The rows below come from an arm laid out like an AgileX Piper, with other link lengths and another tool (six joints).
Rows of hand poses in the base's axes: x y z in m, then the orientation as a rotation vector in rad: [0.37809, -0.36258, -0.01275, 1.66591, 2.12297, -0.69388]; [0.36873, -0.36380, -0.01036, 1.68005, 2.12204, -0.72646]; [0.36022, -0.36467, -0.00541, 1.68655, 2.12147, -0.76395]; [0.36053, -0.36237, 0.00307, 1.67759, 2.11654, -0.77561]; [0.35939, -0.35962, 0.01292, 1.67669, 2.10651, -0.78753]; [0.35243, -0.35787, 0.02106, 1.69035, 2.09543, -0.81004]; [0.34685, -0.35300, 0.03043, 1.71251, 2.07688, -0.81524]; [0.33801, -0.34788, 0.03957, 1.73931, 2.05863, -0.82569]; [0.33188, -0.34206, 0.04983, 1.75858, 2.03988, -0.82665]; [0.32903, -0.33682, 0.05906, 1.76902, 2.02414, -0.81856]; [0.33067, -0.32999, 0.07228, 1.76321, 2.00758, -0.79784]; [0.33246, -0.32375, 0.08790, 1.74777, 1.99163, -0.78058]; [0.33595, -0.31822, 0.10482, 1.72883, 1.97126, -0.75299]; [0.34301, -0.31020, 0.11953, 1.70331, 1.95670, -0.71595]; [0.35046, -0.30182, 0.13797, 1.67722, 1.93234, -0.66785]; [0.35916, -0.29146, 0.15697, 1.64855, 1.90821, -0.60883]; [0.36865, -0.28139, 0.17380, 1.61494, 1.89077, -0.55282]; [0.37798, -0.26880, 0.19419, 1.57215, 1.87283, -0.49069]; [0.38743, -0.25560, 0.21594, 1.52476, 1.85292, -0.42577]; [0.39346, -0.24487, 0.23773, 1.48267, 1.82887, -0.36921]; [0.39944, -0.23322, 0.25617, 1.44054, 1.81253, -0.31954]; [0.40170, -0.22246, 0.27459, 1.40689, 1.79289, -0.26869]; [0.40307, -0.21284, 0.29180, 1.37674, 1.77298, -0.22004]
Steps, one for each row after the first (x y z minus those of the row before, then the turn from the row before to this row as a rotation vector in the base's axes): [-0.00936, -0.00122, 0.00239, -0.00719, 0.02164, -0.01539]; [-0.00851, -0.00087, 0.00495, -0.01186, 0.02325, -0.01114]; [0.00031, 0.00230, 0.00848, -0.01115, 0.00203, 0.00272]; [-0.00114, 0.00275, 0.00985, -0.01076, 0.00077, -0.00390]; [-0.00696, 0.00175, 0.00814, -0.00892, 0.00953, -0.01588]; [-0.00558, 0.00487, 0.00937, -0.00321, -0.00364, -0.02004]; [-0.00884, 0.00512, 0.00914, -0.00264, 0.00090, -0.02411]; [-0.00613, 0.00582, 0.01026, -0.00288, -0.00651, -0.01748]; [-0.00285, 0.00524, 0.00923, -0.00194, -0.01202, -0.00926]; [0.00164, 0.00683, 0.01322, -0.00564, -0.02356, 0.00362]; [0.00179, 0.00624, 0.01562, -0.01090, -0.02302, 0.00943]; [0.00349, 0.00553, 0.01692, -0.01142, -0.03273, 0.01268]; [0.00706, 0.00802, 0.01471, -0.00750, -0.03642, 0.02068]; [0.00745, 0.00838, 0.01844, -0.00866, -0.04922, 0.02082]; [0.00870, 0.01036, 0.01900, -0.00465, -0.05616, 0.02522]; [0.00949, 0.01007, 0.01683, -0.00374, -0.05105, 0.03000]; [0.00933, 0.01259, 0.02039, -0.00510, -0.05664, 0.03765]; [0.00945, 0.01320, 0.02175, -0.00594, -0.06020, 0.04119]; [0.00603, 0.01073, 0.02179, -0.00761, -0.05698, 0.03452]; [0.00598, 0.01165, 0.01844, -0.00650, -0.04758, 0.03574]; [0.00226, 0.01076, 0.01842, -0.00161, -0.04834, 0.03005]; [0.00137, 0.00962, 0.01721, -0.00002, -0.04635, 0.02739]
